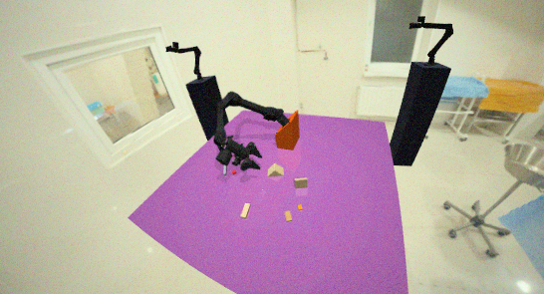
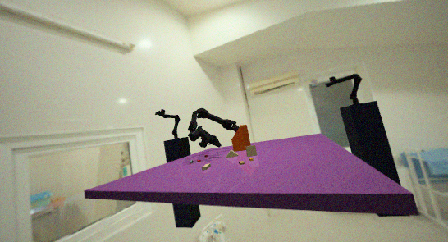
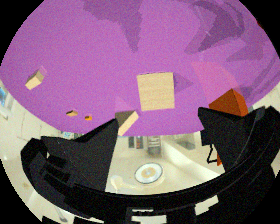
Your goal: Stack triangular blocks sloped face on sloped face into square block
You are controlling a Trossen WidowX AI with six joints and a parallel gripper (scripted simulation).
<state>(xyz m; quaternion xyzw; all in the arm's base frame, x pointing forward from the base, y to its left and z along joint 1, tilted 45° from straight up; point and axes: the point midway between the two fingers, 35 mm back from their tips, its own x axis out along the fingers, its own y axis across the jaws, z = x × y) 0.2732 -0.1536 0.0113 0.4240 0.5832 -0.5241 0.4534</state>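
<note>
Now: gripper tip 70 mm to the right of the triangular block, 60 mm above it and 20 mm past it. Also, from my gripper tip: red bead: 200 mm to the right, 160 mm behind, 80 mm below; red bit: 180 mm to the right, 80 mm below, 20 mm ahead; orange piece: 230 mm to the left, 190 mm ahead, 80 mm below.
</note>
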